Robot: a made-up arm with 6 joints. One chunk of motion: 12 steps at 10 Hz.
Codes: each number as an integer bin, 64 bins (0 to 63) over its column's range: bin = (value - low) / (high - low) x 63, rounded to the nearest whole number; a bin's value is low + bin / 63 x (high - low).
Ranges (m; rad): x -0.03..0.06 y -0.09..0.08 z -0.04..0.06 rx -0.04..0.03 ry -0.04..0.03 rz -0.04..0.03
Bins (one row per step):
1: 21 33 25 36 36 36
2: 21 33 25 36 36 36
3: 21 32 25 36 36 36
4: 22 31 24 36 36 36
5: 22 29 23 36 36 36
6: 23 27 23 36 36 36
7: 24 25 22 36 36 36
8: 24 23 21 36 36 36
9: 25 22 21 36 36 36
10: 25 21 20 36 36 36
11: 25 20 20 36 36 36
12: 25 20 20 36 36 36
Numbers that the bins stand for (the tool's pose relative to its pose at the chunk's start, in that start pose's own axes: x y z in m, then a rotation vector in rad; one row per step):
1: 0.0000 -0.0010 -0.0003 0.0000 0.0000 0.0000
2: 0.0000 -0.0010 -0.0003 0.0000 0.0000 0.0000
3: 0.0000 -0.0037 -0.0003 0.0000 0.0000 0.0000
4: 0.0014 -0.0063 -0.0019 0.0000 0.0000 0.0000
5: 0.0014 -0.0117 -0.0035 0.0000 0.0000 0.0000
6: 0.0029 -0.0171 -0.0035 0.0000 0.0000 0.0000
7: 0.0043 -0.0225 -0.0051 0.0000 0.0000 0.0000
8: 0.0043 -0.0279 -0.0067 0.0000 0.0000 0.0000
9: 0.0057 -0.0306 -0.0067 0.0000 0.0000 0.0000
10: 0.0057 -0.0333 -0.0083 0.0000 0.0000 0.0000
11: 0.0057 -0.0360 -0.0083 0.0000 0.0000 0.0000
12: 0.0057 -0.0360 -0.0083 0.0000 0.0000 0.0000

